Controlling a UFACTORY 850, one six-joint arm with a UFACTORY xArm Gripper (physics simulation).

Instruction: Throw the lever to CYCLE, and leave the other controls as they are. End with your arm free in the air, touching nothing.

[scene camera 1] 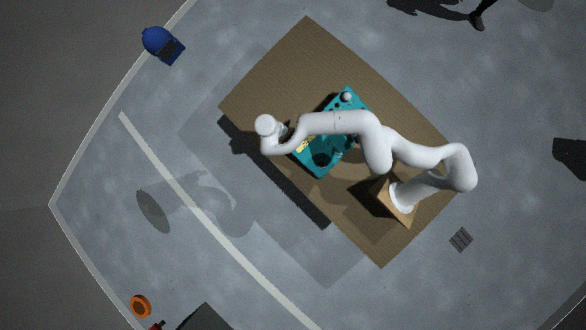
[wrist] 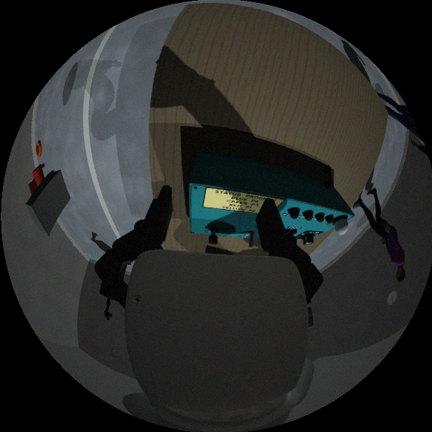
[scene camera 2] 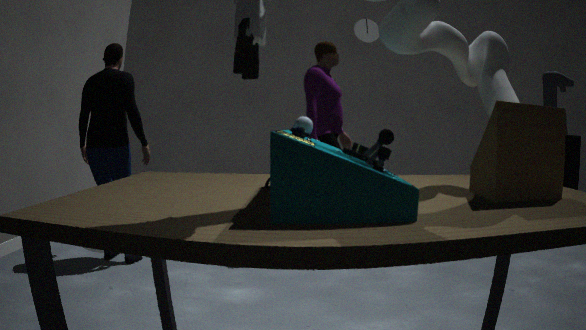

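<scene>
A teal sloped control box [scene camera 1: 325, 169] [scene camera 2: 340, 192] [wrist: 198, 220] stands on the table. A lever with a black ball [scene camera 2: 385, 136] rises from its lower slope; its position marking is not readable. A small metal lever [scene camera 1: 338, 154] [wrist: 251, 239] and a black knob [wrist: 213, 239] also show. A yellow status label [scene camera 1: 304, 145] [wrist: 235, 200], dark round knobs [wrist: 293, 213] and a white dome [scene camera 1: 346, 96] [scene camera 2: 303, 124] [wrist: 341, 225] sit on the box. My gripper [scene camera 2: 248, 75] [wrist: 217, 202] is open and empty, high above the table; the arm's wrist hides it in scene camera 1.
The wooden table [scene camera 1: 300, 60] [scene camera 2: 150, 195] [wrist: 280, 65] carries the box and my arm's wedge-shaped base [scene camera 1: 411, 220] [scene camera 2: 525, 155]. My forearm [scene camera 1: 340, 120] passes over the box and hides part of its panel in scene camera 1. Two people [scene camera 2: 107, 115] [scene camera 2: 324, 95] stand beyond the table.
</scene>
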